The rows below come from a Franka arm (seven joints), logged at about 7 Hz.
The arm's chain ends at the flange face. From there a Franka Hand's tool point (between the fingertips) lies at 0.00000 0.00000 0.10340 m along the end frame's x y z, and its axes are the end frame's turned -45 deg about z.
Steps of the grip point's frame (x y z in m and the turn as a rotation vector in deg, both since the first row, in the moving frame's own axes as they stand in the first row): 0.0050, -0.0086, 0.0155, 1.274, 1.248, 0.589; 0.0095, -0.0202, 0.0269, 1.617, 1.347, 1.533; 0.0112, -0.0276, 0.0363, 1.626, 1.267, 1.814; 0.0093, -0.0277, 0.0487, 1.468, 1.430, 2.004; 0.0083, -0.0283, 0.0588, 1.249, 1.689, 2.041; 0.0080, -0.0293, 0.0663, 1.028, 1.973, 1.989; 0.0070, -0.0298, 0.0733, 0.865, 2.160, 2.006; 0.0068, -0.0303, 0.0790, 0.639, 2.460, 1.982
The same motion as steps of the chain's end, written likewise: -0.0025, -0.0064, 0.0156, 1.783, -0.018, 0.589; -0.0073, -0.0172, 0.0270, 2.096, -0.191, 1.533; -0.0112, -0.0237, 0.0364, 2.046, -0.254, 1.814; -0.0130, -0.0225, 0.0488, 2.049, -0.027, 2.004; -0.0148, -0.0221, 0.0589, 2.077, 0.311, 2.041; -0.0163, -0.0226, 0.0664, 2.122, 0.668, 1.989; -0.0178, -0.0222, 0.0734, 2.139, 0.916, 2.006; -0.0190, -0.0223, 0.0791, 2.191, 1.288, 1.982
